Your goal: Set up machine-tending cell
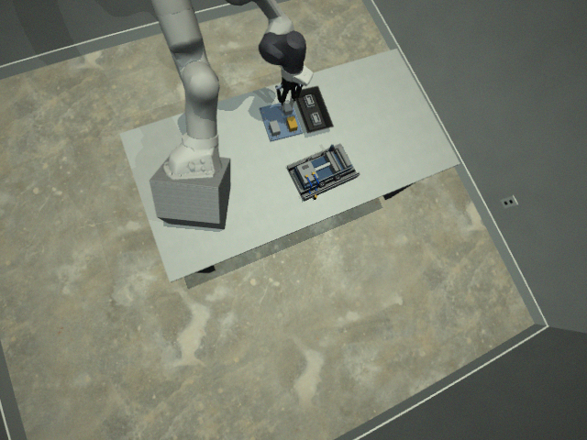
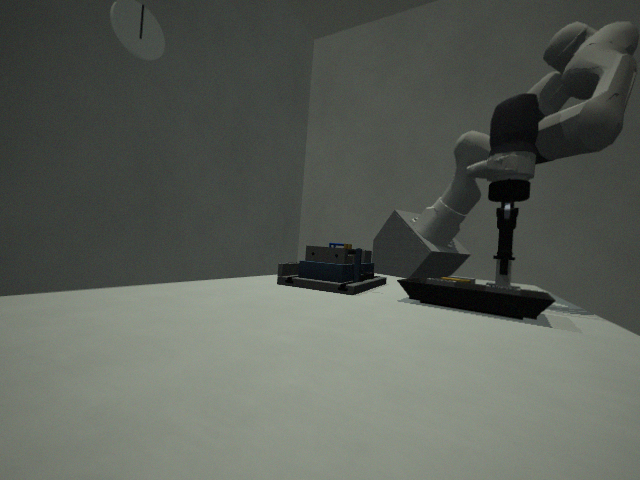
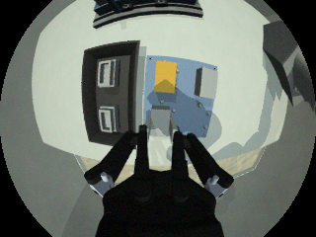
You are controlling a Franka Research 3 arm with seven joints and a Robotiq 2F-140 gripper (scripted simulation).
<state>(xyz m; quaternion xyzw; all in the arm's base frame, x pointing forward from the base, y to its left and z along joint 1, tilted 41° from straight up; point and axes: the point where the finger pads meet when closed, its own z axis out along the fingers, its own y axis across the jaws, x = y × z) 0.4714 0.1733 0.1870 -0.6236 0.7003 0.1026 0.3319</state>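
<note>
The brass blank is 1 cm behind my hand, 9 cm to the right of it and 4 cm below it.
</note>
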